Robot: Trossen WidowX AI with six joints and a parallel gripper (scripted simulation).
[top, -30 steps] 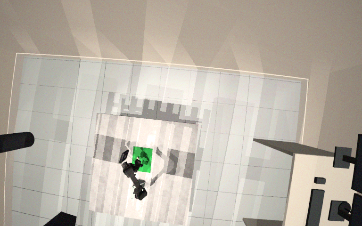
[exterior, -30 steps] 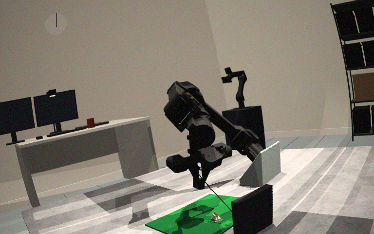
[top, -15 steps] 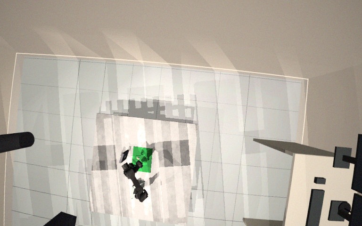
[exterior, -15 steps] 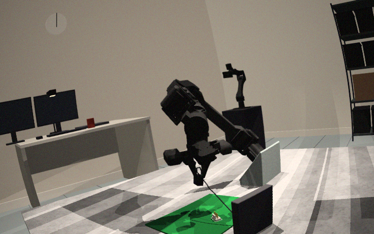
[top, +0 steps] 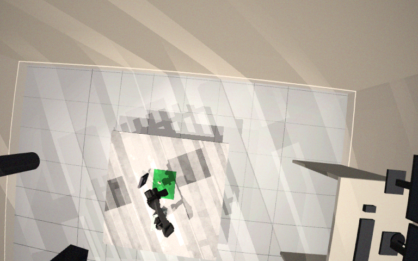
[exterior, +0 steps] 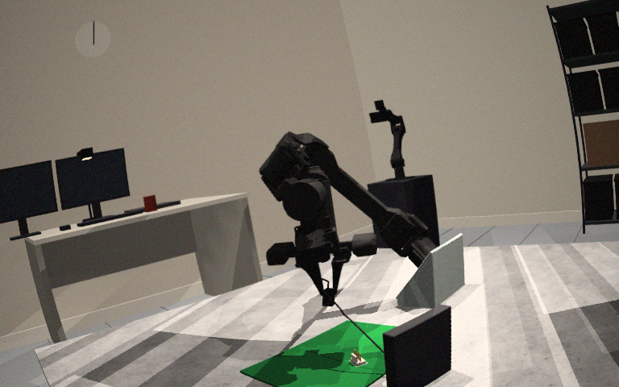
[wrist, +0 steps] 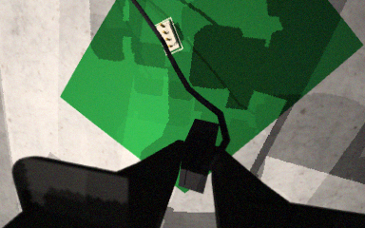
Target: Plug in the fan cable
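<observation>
My gripper tip is 20 mm short of the green board, 30 mm to the right of it and 140 mm above it. From my gripper tip the other things lie so: four-pin fan header 20 mm ahead, 80 mm to the left, 120 mm below; then fan 30 mm ahead, 220 mm to the left, 60 mm below; then fan plug 10 mm behind, 10 mm to the right, 10 mm below.
</observation>
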